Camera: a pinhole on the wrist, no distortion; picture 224 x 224 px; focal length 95.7 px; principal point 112.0 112.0 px. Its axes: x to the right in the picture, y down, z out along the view. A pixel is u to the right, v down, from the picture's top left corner.
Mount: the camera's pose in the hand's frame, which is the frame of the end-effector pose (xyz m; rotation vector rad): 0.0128 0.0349 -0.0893 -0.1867 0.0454 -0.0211
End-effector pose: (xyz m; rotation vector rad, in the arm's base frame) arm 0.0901 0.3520 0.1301 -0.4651 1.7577 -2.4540
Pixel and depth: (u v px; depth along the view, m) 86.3 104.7 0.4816
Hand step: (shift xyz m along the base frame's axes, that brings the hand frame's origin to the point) 0.1966 -0.3676 0.0121
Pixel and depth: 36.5 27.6 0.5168
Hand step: 0.5442 -0.2780 0.3664
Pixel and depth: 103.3 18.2 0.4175
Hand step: 0.1593 -0.2625 0.3846
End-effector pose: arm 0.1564 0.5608 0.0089 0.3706 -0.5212 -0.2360
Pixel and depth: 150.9 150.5 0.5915
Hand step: 0.0578 0.1252 0.6255
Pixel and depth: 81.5 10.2 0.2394
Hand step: -0.1715 -0.1915 0.0650
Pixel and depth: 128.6 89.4 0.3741
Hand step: -0.0718 -0.0975 0.2817
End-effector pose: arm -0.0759 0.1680 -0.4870 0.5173 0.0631 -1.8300
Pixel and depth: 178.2 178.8 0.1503
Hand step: 0.1109 -0.1758 0.0184
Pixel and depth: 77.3 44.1 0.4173
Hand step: -0.2534 0.0534 0.3531
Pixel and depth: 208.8 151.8 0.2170
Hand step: 0.0594 -0.2992 0.0296
